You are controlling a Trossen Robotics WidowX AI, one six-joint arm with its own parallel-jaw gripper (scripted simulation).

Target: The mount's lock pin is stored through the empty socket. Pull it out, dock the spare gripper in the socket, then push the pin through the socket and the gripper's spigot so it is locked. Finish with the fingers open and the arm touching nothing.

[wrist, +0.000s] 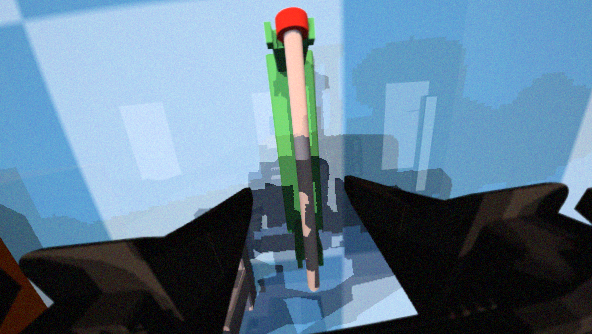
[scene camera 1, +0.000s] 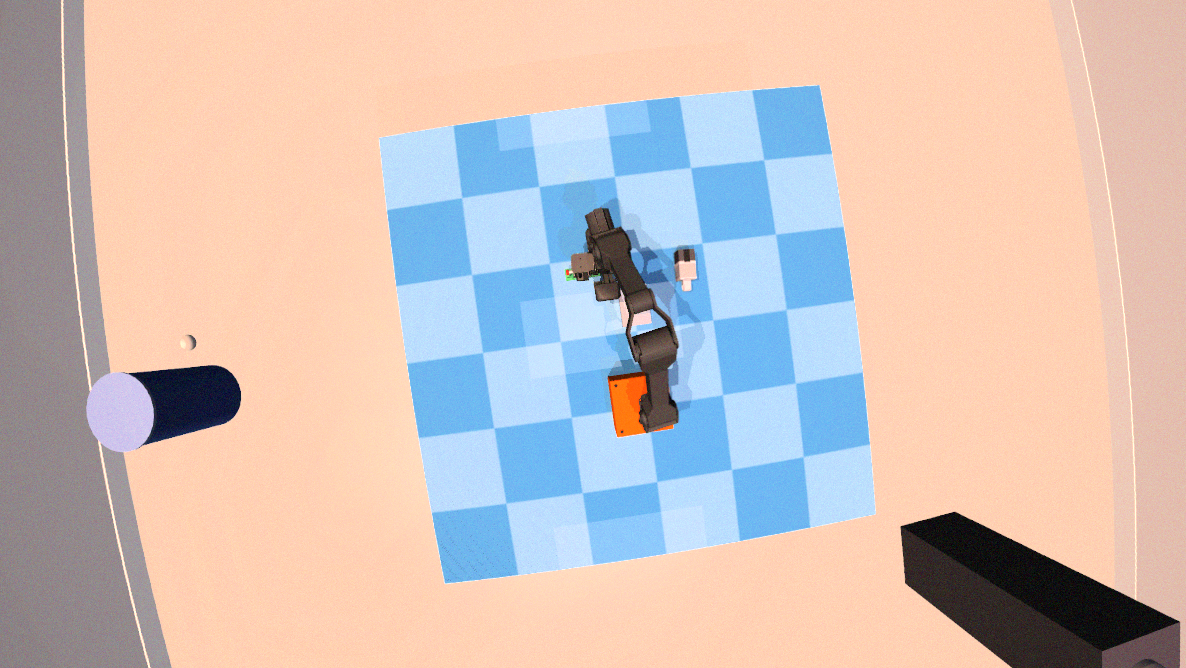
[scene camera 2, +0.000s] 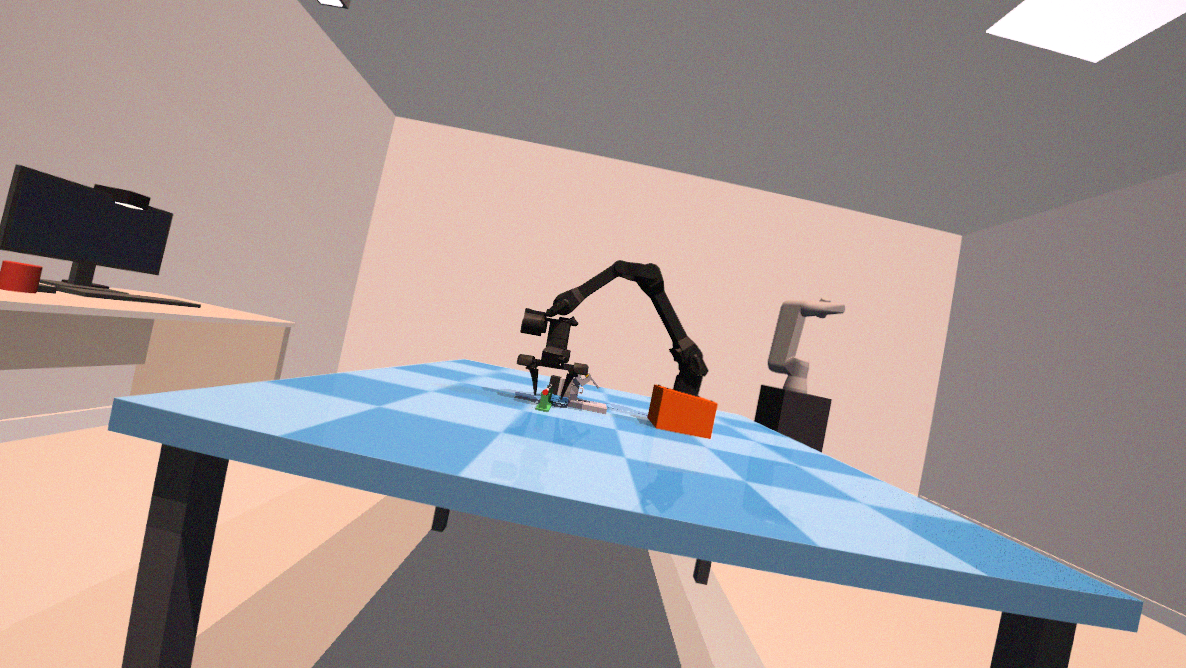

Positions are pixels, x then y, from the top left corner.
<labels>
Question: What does the gripper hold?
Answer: Nothing.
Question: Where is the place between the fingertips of the gripper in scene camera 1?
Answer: At 598, 270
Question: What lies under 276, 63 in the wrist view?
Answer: A green cradle.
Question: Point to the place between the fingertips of the gripper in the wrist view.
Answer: At 298, 187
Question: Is the gripper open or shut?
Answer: Open.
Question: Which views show the gripper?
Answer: The wrist view, scene camera 1 and scene camera 2: all of them.
</labels>
